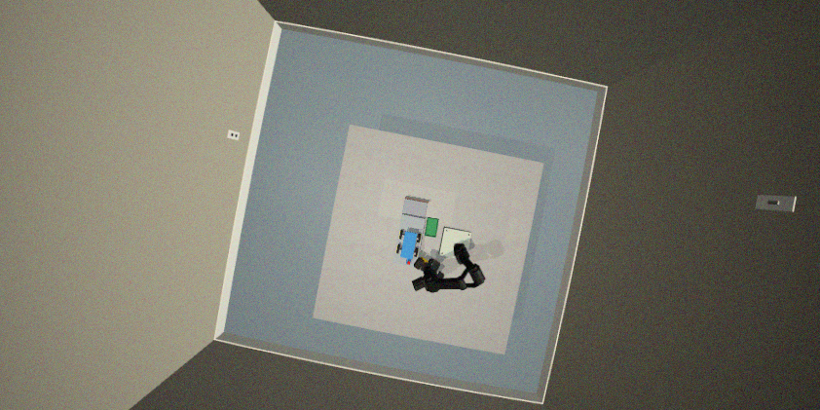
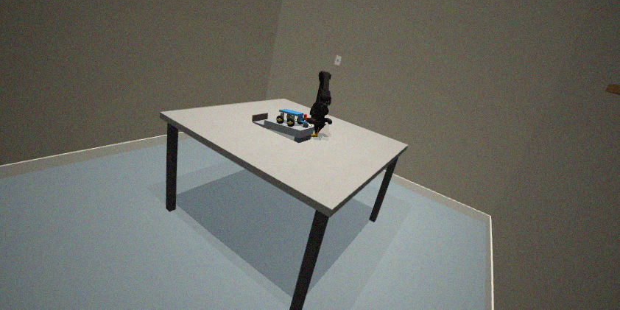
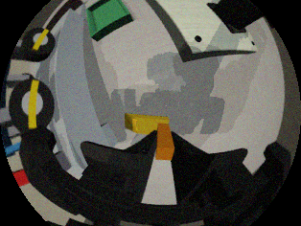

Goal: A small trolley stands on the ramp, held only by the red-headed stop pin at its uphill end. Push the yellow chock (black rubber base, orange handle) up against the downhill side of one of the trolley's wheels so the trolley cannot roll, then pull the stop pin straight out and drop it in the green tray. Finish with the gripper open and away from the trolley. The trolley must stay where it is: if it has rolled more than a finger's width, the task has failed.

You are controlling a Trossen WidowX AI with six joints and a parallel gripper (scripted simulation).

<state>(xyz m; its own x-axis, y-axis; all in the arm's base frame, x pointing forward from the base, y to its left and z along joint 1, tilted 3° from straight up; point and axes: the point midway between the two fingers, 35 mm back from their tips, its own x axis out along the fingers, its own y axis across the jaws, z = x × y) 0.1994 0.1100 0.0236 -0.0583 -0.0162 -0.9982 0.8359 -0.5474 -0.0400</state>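
The green tray lies 240 mm to the right of my gripper tip, 40 mm below it and 20 mm behind it. From my gripper tip the other things lie so: red-headed stop pin: 120 mm ahead, 100 mm above, 50 mm to the right; yellow chock: 20 mm ahead, 10 mm to the right, 10 mm below; grey ramp: 160 mm to the right, 130 mm ahead, 20 mm above.
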